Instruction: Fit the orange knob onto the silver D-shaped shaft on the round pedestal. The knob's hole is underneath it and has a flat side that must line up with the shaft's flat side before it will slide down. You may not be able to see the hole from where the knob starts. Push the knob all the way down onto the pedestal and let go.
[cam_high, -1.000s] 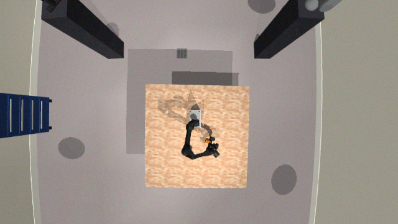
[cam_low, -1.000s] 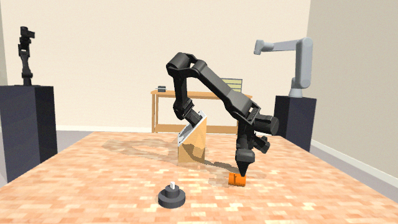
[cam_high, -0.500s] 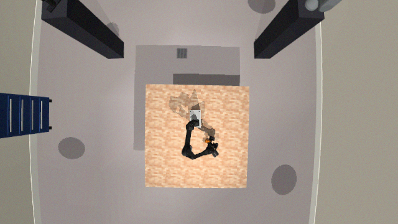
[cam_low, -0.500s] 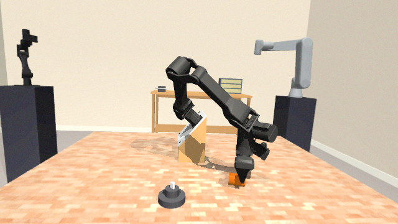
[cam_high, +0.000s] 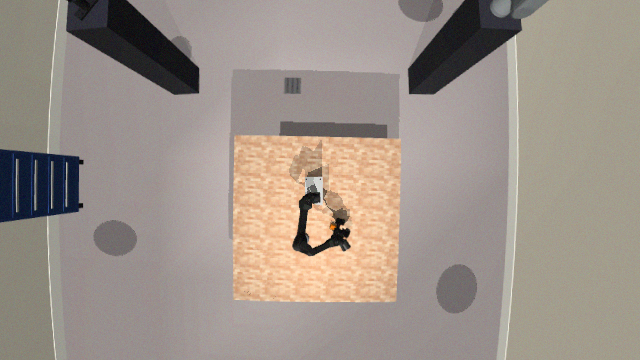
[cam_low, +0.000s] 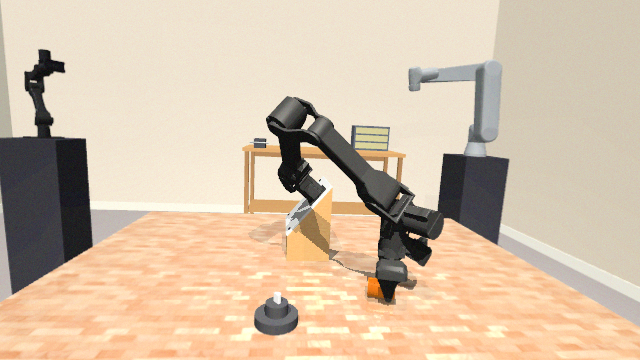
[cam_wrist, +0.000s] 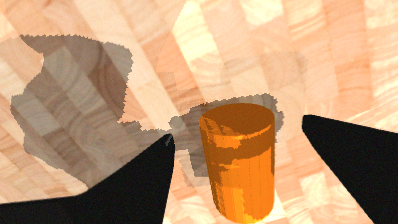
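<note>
The orange knob lies 1 cm above my gripper tip. From my gripper tip the other things lie so: round pedestal (25 cm to the right, 8 cm ahead, 2 cm above).
</note>
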